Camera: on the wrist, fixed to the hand. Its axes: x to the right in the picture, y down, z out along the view.
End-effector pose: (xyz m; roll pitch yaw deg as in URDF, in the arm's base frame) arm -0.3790 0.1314 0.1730 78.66 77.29 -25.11
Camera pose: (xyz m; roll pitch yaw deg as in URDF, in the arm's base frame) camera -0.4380 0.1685 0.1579 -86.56 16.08 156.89
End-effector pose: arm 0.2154 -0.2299 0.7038 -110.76 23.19 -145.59
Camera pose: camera 0.1944 -0.2481 0.7695 -109.06 -61.22 -121.52
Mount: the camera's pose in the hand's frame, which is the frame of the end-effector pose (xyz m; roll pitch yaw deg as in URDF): -0.0005 -0.0677 -0.0223 3.56 9.40 -86.58
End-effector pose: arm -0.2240 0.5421 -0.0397 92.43 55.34 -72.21
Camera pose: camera -0.2169 0.6023 -0.0772 -95.42 37.16 92.89
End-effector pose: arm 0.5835 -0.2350 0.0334 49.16 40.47 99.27
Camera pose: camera 0.6175 -0.2731 -0.0163 -53.96 43.33 -35.04
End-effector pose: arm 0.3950 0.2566 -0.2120 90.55 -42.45 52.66
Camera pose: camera 0.4042 0.3064 -0.2621 103.11 43.29 66.39
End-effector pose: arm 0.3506 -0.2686 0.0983 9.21 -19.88 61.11
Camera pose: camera 0.4112 -0.2898 0.0672 24.84 16.25 -19.07
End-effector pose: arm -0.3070 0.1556 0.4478 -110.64 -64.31 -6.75
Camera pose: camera -0.3706 0.1661 0.4782 98.51 -28.52 160.47
